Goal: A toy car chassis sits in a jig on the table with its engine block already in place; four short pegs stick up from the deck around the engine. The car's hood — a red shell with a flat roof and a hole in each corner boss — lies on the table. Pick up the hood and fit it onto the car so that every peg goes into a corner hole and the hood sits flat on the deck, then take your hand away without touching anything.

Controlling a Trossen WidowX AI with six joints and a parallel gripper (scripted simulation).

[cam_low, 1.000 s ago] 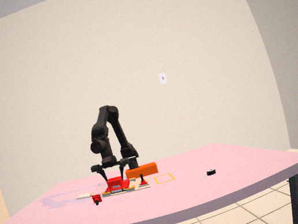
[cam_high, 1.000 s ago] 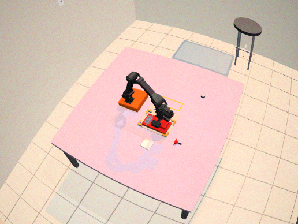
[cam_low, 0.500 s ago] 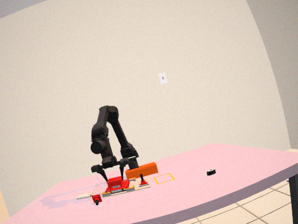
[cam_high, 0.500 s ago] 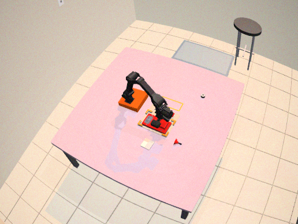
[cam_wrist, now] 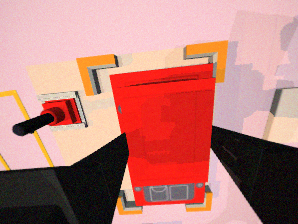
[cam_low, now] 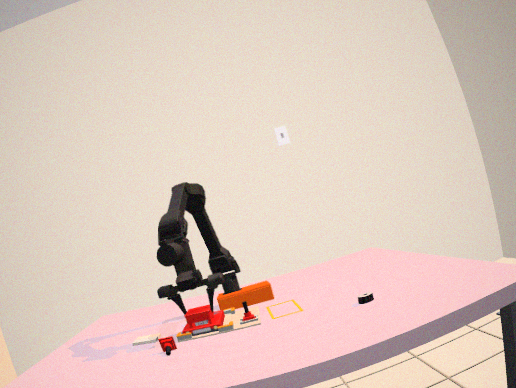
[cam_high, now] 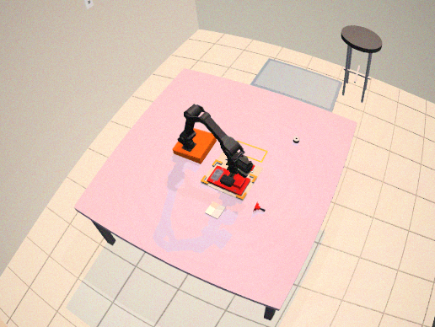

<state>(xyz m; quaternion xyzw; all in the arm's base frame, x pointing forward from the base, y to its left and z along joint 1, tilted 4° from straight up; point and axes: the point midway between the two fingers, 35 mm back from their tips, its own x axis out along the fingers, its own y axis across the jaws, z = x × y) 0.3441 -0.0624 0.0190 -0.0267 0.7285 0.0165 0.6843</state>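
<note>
My gripper tip is now right at the red hood. From my gripper tip the other things lie so: white tile (1 cm behind, 18 cm to the right, 5 cm below); black ring (14 cm ahead, 43 cm to the left, 4 cm below).
</note>
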